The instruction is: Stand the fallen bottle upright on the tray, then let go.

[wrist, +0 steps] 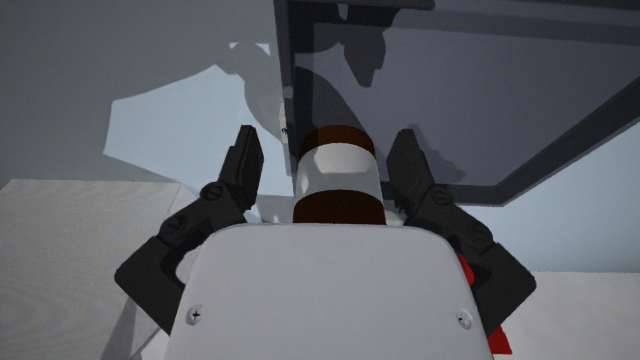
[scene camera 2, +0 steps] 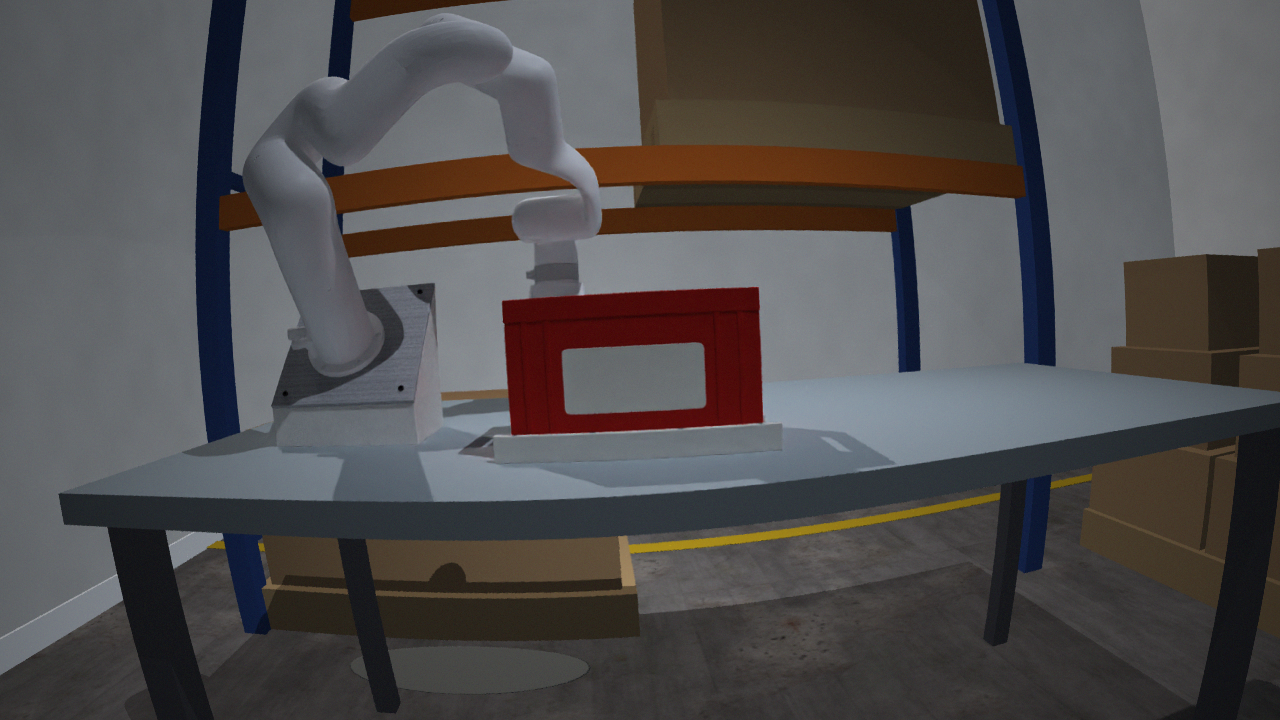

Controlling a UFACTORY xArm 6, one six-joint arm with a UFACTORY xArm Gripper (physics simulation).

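Seen in the pictures: gripper, fingertip midpoint: (wrist: 326, 143); arm's base, origin of the base link: (wrist: 82, 306) (scene camera 2: 346, 344).
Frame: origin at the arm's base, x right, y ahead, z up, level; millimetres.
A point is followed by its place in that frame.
The brown bottle with a white label (wrist: 337, 167) {x -173, y 330, z -85 mm} stands upright on the dark tray (wrist: 565, 148) {x -144, y 534, z -124 mm} in the wrist view, close to the tray's left rim. Its base meets the tray floor, and its neck and mouth are hidden behind the gripper housing. My gripper (wrist: 326, 143) {x -199, y 322, z -85 mm} is open and points down around the bottle. One finger is on each side of the label, with a gap on both sides. In the scene view the fingers, the bottle and the tray are hidden behind the red crate.
The red crate (scene camera 2: 635, 358) {x 235, y 395, z -32 mm} (wrist: 500, 344) {x 69, y 543, z 27 mm} stands on a white base strip (scene camera 2: 640, 443) {x 247, y 394, z -120 mm} at the table's (scene camera 2: 984, 402) {x 132, y 944, z -137 mm} front. The robot's base (scene camera 2: 349, 422) {x 75, y 19, z -105 mm} (wrist: 75, 240) {x -87, y 43, z -58 mm} is to the left. Blue rack posts (scene camera 2: 1033, 268), orange beams (scene camera 2: 760, 165) and stacked boxes (scene camera 2: 1163, 304) stand behind and to the right.
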